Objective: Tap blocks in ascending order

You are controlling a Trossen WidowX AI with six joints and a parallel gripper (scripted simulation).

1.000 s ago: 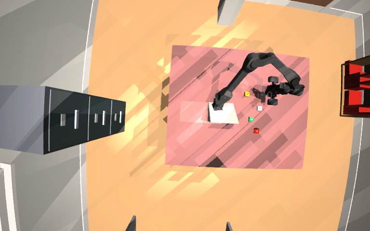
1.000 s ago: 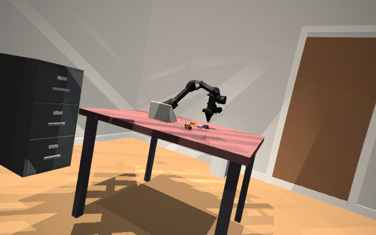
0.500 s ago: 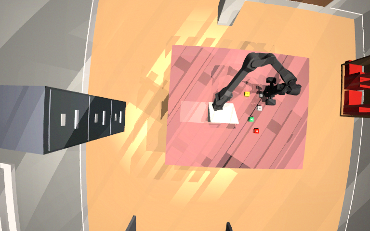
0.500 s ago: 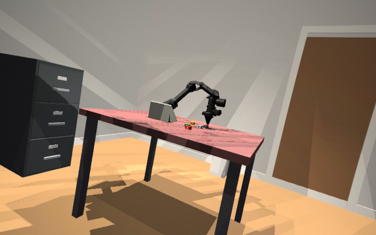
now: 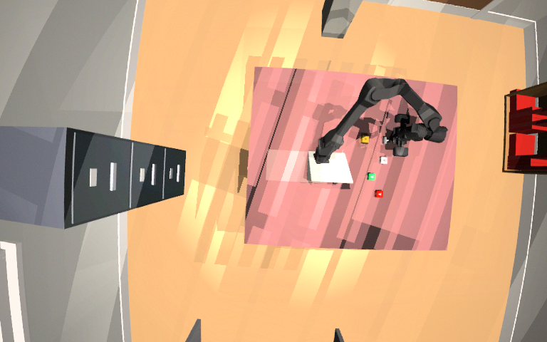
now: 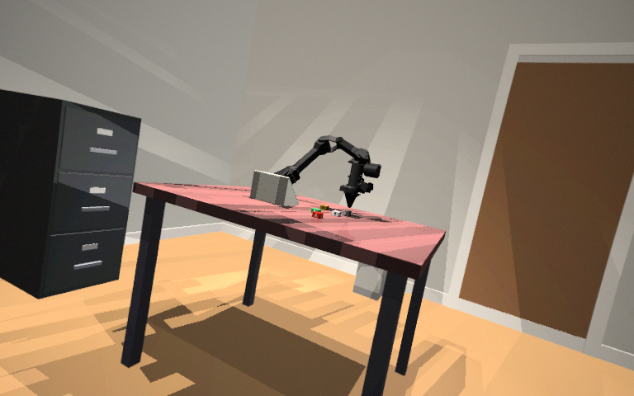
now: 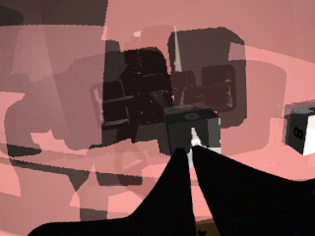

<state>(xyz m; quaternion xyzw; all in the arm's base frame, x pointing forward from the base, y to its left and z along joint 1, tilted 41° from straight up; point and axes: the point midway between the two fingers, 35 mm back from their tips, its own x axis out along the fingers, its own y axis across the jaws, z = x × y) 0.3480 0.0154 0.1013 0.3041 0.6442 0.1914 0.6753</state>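
Right now the dark grey block is 30 mm below my gripper tip and 10 mm to the right of it. From my gripper tip the other things lie so: yellow block 120 mm behind, 20 mm below; white block 110 mm to the right, 30 mm below, 30 mm behind; green block 180 mm to the right, 100 mm behind, 20 mm below.
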